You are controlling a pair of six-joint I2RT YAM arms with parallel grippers.
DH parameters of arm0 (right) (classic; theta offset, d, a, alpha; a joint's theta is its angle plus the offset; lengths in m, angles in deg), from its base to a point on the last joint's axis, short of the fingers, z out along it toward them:
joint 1: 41.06 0.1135 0.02 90
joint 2: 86.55 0 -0.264 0
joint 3: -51.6 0 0.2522 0
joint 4: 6.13 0 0.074 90
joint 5: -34.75 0 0 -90
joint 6: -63 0.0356 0 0
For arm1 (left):
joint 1: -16.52 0.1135 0.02 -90
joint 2: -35.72 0 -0.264 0
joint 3: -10.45 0 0.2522 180
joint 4: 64.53 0 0.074 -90
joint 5: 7.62 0 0 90
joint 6: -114.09 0.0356 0 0
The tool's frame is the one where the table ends.
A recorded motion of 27 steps. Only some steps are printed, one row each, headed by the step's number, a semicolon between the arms.
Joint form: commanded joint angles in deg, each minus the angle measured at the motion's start. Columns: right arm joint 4, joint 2, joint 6, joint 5, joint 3, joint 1; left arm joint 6, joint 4, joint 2, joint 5, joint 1, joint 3.
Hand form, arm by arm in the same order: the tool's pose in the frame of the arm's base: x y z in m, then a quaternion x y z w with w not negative. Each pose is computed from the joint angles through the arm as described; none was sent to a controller.
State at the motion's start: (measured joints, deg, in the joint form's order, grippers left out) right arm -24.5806 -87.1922 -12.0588 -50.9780 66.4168 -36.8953; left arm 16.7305 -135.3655 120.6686 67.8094 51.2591 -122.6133
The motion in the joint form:
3: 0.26 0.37 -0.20 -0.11 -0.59 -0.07; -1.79 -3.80 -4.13 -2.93 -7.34 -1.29
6: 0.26 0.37 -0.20 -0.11 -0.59 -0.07; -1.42 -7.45 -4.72 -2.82 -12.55 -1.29
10: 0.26 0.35 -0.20 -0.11 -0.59 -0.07; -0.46 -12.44 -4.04 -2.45 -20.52 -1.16
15: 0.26 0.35 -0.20 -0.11 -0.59 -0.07; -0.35 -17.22 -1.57 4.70 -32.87 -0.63
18: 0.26 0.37 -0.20 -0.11 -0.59 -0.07; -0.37 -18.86 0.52 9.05 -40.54 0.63
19: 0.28 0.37 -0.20 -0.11 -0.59 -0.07; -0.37 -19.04 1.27 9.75 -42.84 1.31
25: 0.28 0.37 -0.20 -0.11 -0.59 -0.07; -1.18 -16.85 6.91 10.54 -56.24 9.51
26: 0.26 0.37 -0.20 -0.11 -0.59 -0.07; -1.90 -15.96 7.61 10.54 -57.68 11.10
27: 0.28 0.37 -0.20 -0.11 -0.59 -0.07; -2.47 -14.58 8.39 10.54 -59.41 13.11
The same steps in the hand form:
3: 0.1099 0.0053 0.1675 0.09254 0.72682 0.08503 0.67523; 0.2078 0.0956 0.5381 -0.17385 0.80091 -0.03520 0.57192
6: 0.1099 0.0053 0.1675 0.09254 0.72682 0.08503 0.67523; 0.2091 0.0738 0.5338 -0.14235 0.82160 -0.06332 0.54836
10: 0.1099 0.0053 0.1675 0.09255 0.72694 0.08500 0.67510; 0.2183 0.0446 0.5225 -0.09100 0.85468 -0.10032 0.50117
15: 0.1099 0.0053 0.1675 0.09255 0.72694 0.08500 0.67510; 0.2369 0.0016 0.5031 -0.03693 0.89451 -0.09949 0.43427
18: 0.1099 0.0053 0.1675 0.09254 0.72682 0.08503 0.67523; 0.2500 -0.0288 0.4868 0.00390 0.91525 -0.09098 0.39245
19: 0.1099 0.0053 0.1675 0.09253 0.72670 0.08505 0.67535; 0.2546 -0.0393 0.4804 0.01930 0.92079 -0.09177 0.37862
25: 0.1099 0.0053 0.1675 0.09253 0.72670 0.08505 0.67535; 0.2823 -0.1139 0.4191 0.11809 0.94842 -0.10822 0.27357
26: 0.1099 0.0053 0.1675 0.09254 0.72682 0.08503 0.67523; 0.2850 -0.1233 0.4088 0.12405 0.95118 -0.11024 0.26021
27: 0.1099 0.0053 0.1675 0.09253 0.72670 0.08505 0.67535; 0.2875 -0.1348 0.3964 0.13370 0.95329 -0.11204 0.24661

